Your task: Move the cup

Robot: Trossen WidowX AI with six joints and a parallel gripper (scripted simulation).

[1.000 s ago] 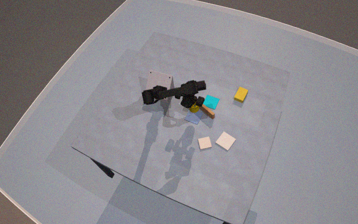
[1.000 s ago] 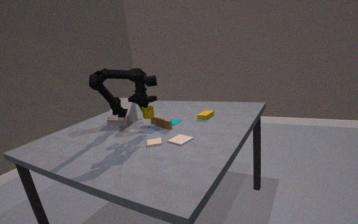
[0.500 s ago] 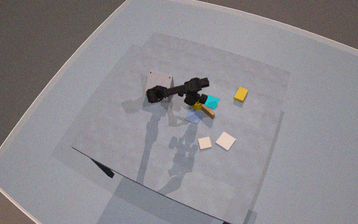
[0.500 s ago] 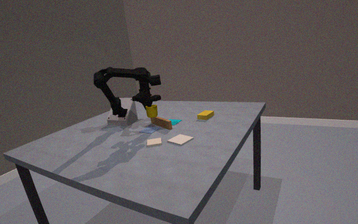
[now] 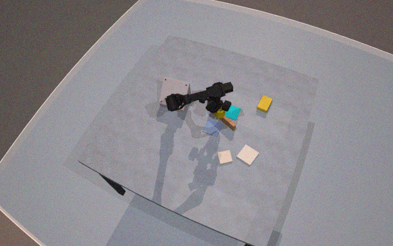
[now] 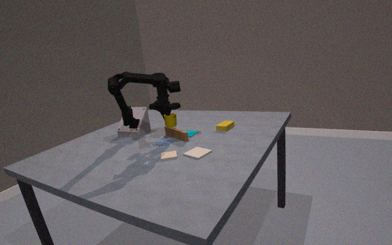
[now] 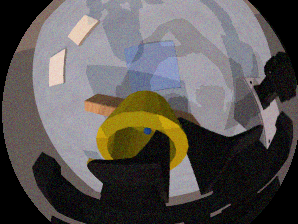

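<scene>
Now: gripper tip 80 mm short of the teal pad, 90 mm to the right of it and 120 mm above it. Round my gripper tip: blue marble 30 mm ahead, 20 mm to the left, 20 mm below; yellow cup 20 mm ahead; wooden bar 40 mm ahead, 20 mm to the left, 90 mm below.
</scene>
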